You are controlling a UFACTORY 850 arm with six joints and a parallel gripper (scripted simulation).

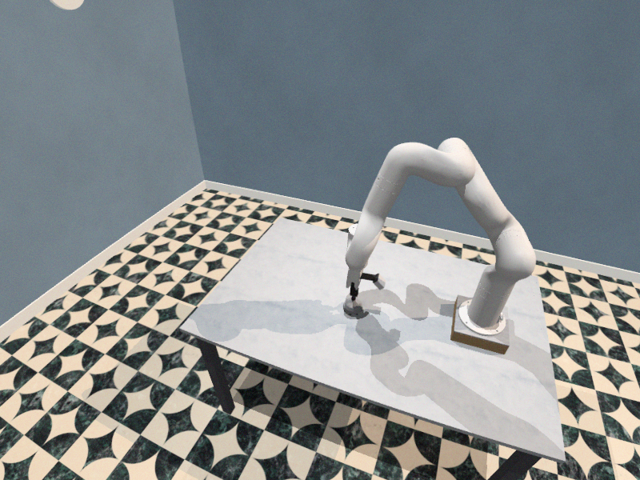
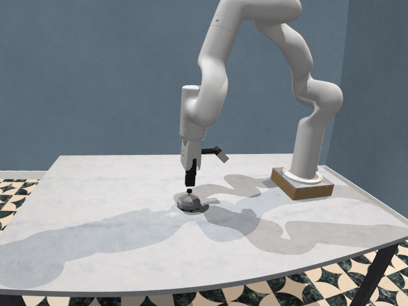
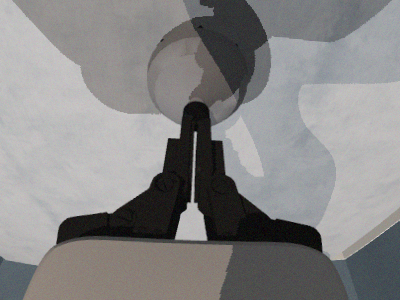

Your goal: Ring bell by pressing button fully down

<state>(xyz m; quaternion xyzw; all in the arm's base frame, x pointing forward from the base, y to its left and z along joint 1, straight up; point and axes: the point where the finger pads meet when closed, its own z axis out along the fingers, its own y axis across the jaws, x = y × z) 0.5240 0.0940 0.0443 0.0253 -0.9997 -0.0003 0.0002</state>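
My gripper is now 5 cm above the black button. The rest, counted from my hand: bell: 6 cm below.
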